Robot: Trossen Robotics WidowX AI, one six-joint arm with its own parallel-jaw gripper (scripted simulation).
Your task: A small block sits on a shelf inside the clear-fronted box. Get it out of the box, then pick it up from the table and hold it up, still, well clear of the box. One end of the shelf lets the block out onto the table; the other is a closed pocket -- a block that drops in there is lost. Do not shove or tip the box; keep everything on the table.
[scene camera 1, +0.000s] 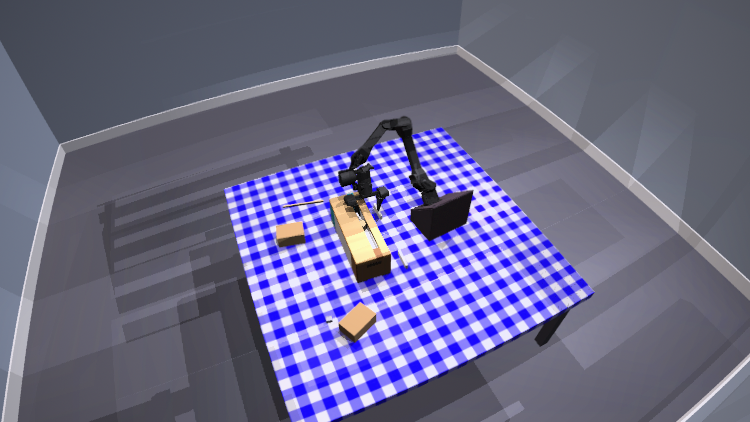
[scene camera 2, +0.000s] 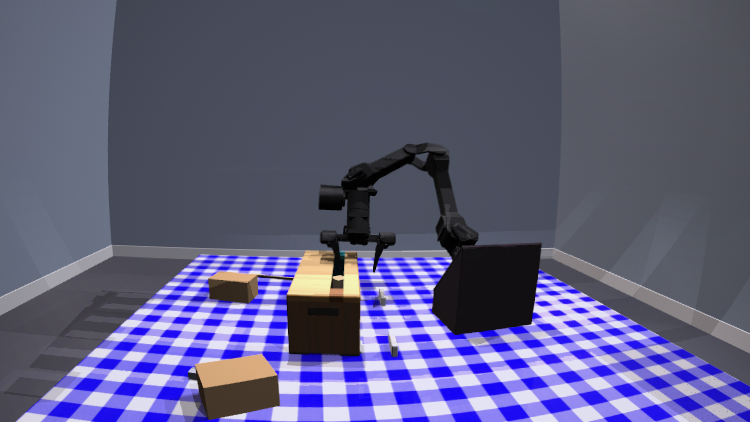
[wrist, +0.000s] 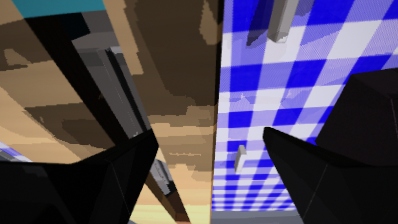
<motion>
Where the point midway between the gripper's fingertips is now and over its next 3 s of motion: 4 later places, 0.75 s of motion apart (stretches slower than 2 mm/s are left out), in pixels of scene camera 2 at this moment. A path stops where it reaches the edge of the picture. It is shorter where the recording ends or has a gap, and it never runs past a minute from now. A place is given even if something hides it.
The gripper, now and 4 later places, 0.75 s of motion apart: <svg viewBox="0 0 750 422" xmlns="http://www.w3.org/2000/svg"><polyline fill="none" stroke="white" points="357,272 357,280 359,282 359,284 359,285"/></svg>
</motion>
